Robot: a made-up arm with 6 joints. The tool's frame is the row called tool. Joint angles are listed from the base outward.
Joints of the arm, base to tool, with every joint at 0 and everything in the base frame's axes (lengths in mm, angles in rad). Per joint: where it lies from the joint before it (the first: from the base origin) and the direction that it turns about. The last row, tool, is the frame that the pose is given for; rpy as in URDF.
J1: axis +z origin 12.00 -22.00 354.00
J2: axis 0.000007 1 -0.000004 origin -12.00 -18.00 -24.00
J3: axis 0.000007 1 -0.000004 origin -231.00 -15.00 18.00
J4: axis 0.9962 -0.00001 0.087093 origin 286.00 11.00 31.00
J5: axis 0.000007 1 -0.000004 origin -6.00 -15.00 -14.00
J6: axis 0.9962 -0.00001 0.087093 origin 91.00 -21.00 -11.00
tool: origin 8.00 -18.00 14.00 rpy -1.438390 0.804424 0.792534
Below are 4 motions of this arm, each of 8 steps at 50 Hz.
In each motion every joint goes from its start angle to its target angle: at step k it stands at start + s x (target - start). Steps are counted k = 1, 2, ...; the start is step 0. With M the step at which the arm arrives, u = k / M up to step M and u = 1 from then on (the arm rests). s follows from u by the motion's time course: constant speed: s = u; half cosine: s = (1 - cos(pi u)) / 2; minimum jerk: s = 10 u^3 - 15 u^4 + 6 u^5.
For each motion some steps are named. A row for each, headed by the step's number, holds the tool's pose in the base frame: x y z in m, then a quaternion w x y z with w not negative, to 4 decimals.
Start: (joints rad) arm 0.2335 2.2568 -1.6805 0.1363 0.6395 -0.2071
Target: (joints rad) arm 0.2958 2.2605 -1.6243 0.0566 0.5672 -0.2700
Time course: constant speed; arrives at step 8
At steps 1, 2, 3, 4, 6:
1: 0.4438 0.0193 0.2618 0.2685 -0.3211 0.2744 0.8657
2: 0.4431 0.0218 0.2604 0.2592 -0.3275 0.2758 0.8657
3: 0.4423 0.0243 0.2590 0.2498 -0.3338 0.2771 0.8657
4: 0.4416 0.0268 0.2577 0.2404 -0.3400 0.2783 0.8655
6: 0.4400 0.0318 0.2550 0.2212 -0.3525 0.2804 0.8650

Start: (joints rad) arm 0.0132 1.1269 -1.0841 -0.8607 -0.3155 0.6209
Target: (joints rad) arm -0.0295 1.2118 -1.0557 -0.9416 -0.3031 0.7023
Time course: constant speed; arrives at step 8
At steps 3, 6, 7, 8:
3: 0.3042 -0.0827 0.6000 0.3998 -0.7676 -0.0060 0.5010
6: 0.3123 -0.0870 0.5865 0.4030 -0.7543 0.0100 0.5182
7: 0.3148 -0.0885 0.5820 0.4041 -0.7497 0.0153 0.5239
8: 0.3173 -0.0901 0.5774 0.4053 -0.7450 0.0206 0.5295

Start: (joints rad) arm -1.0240 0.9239 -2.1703 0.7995 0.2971 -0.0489
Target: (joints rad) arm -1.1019 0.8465 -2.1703 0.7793 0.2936 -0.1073
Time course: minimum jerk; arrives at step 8
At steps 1, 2, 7, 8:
1: -0.0029 -0.0467 0.8731 0.5575 -0.8211 -0.1210 0.0191
2: -0.0052 -0.0434 0.8733 0.5541 -0.8241 -0.1161 0.0150
7: -0.0253 -0.0087 0.8741 0.5189 -0.8519 -0.0662 -0.0255
8: -0.0256 -0.0080 0.8741 0.5182 -0.8524 -0.0653 -0.0262

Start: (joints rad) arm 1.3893 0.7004 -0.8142 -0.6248 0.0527 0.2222
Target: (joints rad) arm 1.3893 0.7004 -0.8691 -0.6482 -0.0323 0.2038
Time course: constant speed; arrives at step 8
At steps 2, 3, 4, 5, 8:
2: 0.1279 0.1493 0.5909 0.0388 -0.6948 -0.3994 0.5969
3: 0.1271 0.1486 0.5945 0.0403 -0.6962 -0.4055 0.5910
4: 0.1263 0.1480 0.5981 0.0418 -0.6976 -0.4115 0.5851
5: 0.1254 0.1472 0.6016 0.0433 -0.6989 -0.4175 0.5791
8: 0.1228 0.1448 0.6121 0.0479 -0.7028 -0.4352 0.5607

